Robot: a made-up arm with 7 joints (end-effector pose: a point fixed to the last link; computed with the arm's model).
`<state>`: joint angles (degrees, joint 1 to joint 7).
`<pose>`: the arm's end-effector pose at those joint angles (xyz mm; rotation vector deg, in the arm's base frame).
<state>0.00 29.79 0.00 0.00 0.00 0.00 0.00</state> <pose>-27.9 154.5 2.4 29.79 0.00 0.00</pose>
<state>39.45 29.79 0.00 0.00 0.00 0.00 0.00</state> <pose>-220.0 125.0 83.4 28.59 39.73 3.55</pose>
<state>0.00 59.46 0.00 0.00 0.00 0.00 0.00</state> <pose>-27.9 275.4 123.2 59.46 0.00 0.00</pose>
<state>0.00 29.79 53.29 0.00 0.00 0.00 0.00</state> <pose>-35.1 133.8 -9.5 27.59 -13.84 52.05</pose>
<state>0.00 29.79 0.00 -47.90 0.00 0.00 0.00</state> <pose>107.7 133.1 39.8 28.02 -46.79 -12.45</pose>
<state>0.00 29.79 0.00 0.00 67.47 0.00 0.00</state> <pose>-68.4 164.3 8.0 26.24 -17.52 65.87</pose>
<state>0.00 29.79 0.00 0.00 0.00 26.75 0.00</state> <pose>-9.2 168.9 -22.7 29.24 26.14 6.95</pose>
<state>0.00 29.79 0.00 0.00 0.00 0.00 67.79</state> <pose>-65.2 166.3 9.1 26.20 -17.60 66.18</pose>
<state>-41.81 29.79 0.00 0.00 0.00 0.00 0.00</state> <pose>185.7 133.0 61.7 28.44 -42.10 -3.76</pose>
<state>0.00 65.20 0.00 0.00 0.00 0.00 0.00</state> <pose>-27.9 290.7 152.9 65.20 0.00 0.00</pose>
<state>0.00 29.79 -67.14 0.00 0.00 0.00 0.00</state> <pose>2.1 160.5 5.8 26.27 17.44 -65.55</pose>
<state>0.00 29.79 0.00 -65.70 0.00 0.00 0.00</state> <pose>142.1 112.4 76.1 26.42 -64.15 -17.06</pose>
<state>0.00 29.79 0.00 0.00 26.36 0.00 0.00</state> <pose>-41.8 163.4 7.5 29.26 -6.85 25.76</pose>
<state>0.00 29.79 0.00 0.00 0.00 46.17 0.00</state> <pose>-5.0 181.2 -44.1 28.15 45.10 12.00</pose>
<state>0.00 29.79 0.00 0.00 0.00 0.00 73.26</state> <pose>-68.5 165.4 8.6 25.58 -19.02 71.51</pose>
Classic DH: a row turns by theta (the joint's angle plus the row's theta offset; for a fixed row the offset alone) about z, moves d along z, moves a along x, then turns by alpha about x. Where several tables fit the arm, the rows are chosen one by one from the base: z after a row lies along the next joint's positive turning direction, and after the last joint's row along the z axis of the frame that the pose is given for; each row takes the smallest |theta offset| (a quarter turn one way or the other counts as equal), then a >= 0, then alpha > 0; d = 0 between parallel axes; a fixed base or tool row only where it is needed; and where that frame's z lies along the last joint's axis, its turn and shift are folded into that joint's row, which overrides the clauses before.
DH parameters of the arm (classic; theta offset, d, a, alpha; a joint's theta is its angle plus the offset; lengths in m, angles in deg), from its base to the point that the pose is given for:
base (fixed): 0 0.2772 -0.0037 -70
joint 1: -90 -0.0076 0.0174 -90
joint 2: 70 -0.004 0.017 90
joint 3: -90 -0.1596 0.0009 90
joint 4: 0 -0.0056 0.048 -90
joint 5: 0 -0.2277 0.0227 90
joint 6: 0 0.0037 -0.0227 -90
joint 7: 36.19 0 -0.0356 0
tool (fixed): 143.81 0.0536 0 0

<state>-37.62 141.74 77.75 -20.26 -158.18 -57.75 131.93</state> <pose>-163.0 158.2 562.8 81.01 -82.15 41.78</pose>
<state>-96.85 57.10 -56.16 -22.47 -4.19 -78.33 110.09</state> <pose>294.3 229.9 398.3 -61.87 -89.09 -51.94</pose>
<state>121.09 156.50 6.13 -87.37 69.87 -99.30 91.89</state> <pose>27.9 308.6 81.7 -74.39 -7.26 37.93</pose>
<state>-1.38 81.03 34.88 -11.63 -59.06 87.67 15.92</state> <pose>47.5 405.8 223.1 102.01 63.51 57.21</pose>
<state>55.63 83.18 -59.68 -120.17 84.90 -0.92 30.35</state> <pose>-115.4 107.3 103.8 -26.48 20.53 52.18</pose>
